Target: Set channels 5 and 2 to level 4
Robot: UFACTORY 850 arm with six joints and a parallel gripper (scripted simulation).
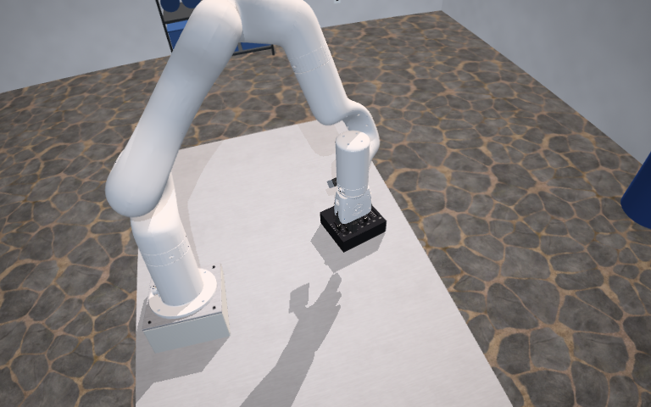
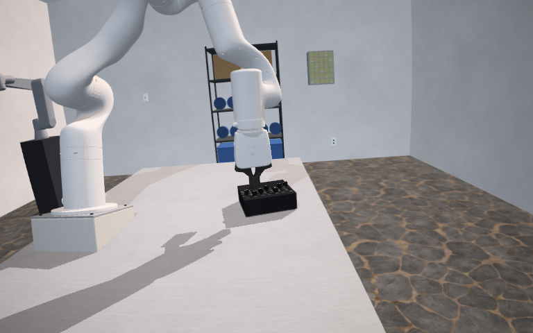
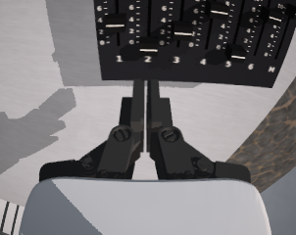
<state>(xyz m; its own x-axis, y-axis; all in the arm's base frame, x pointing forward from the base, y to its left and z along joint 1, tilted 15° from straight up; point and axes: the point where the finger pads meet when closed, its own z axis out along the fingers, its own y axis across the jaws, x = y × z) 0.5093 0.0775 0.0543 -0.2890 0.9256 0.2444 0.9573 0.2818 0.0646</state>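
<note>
My hand is 10 mm past the channel 2 fader cap, 30 mm to the right of it and 40 mm above it. The rest, counted from my hand: channel 3 fader cap: 10 mm ahead, 50 mm to the left, 40 mm below; channel 5 fader cap: 60 mm ahead, 50 mm to the left, 40 mm below; channel 1 fader cap: 30 mm behind, 40 mm to the left, 40 mm below.
</note>
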